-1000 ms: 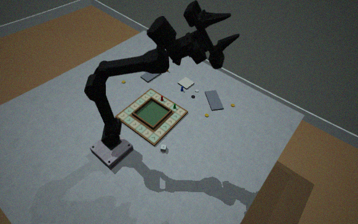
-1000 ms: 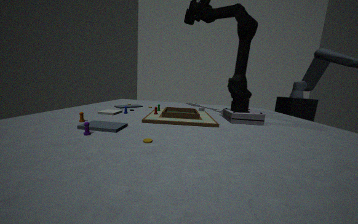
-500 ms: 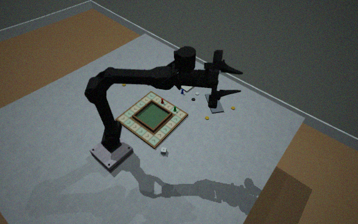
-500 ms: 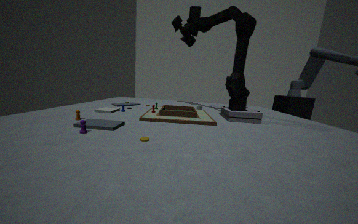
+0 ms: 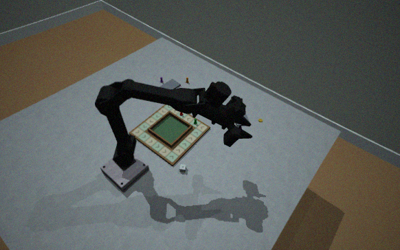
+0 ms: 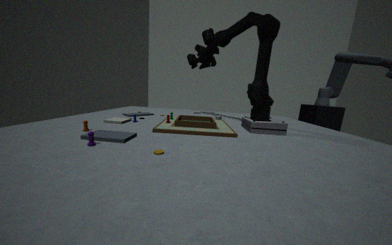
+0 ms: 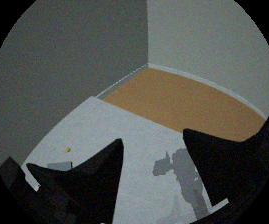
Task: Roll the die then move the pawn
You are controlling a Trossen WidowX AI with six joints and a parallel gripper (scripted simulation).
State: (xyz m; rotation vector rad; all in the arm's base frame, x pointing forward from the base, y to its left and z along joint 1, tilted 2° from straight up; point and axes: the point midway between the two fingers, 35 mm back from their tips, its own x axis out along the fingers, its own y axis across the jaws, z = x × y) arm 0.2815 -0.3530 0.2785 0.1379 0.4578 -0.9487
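My gripper tip is 29 cm above the die, 19 cm to the right of it and 15 cm past it. The rest, counted from my gripper tip: green pawn 32 cm to the left, 27 cm below, 8 cm ahead; red pawn 42 cm to the left, 27 cm below, 7 cm ahead; green tray 38 cm to the left, 29 cm below, 4 cm behind.
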